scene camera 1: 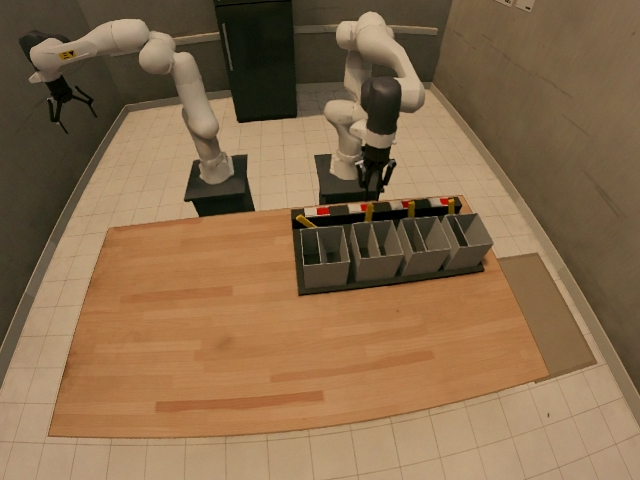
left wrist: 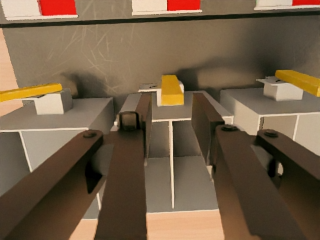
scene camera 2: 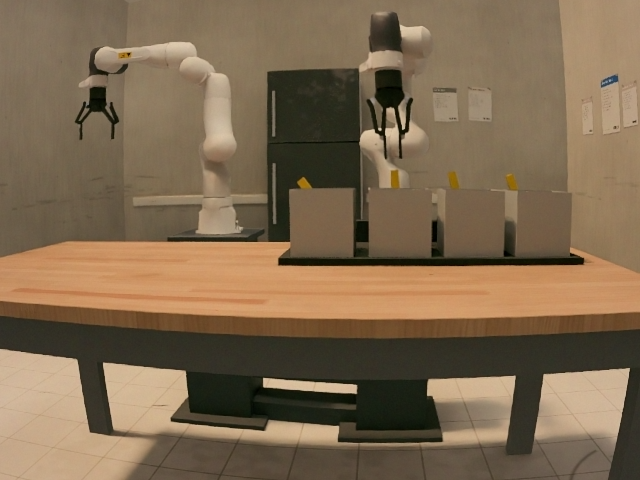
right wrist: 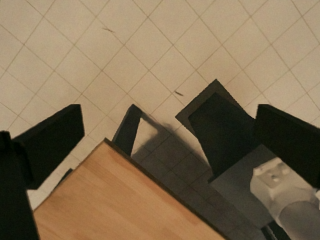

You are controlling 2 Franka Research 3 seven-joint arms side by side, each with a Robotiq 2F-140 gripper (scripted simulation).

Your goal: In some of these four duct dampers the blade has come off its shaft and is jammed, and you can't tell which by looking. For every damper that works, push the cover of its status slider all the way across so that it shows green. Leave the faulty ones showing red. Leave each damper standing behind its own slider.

Labels:
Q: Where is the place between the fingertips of my right gripper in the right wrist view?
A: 169,119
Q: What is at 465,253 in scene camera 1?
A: A damper.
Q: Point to a damper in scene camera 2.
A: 322,222

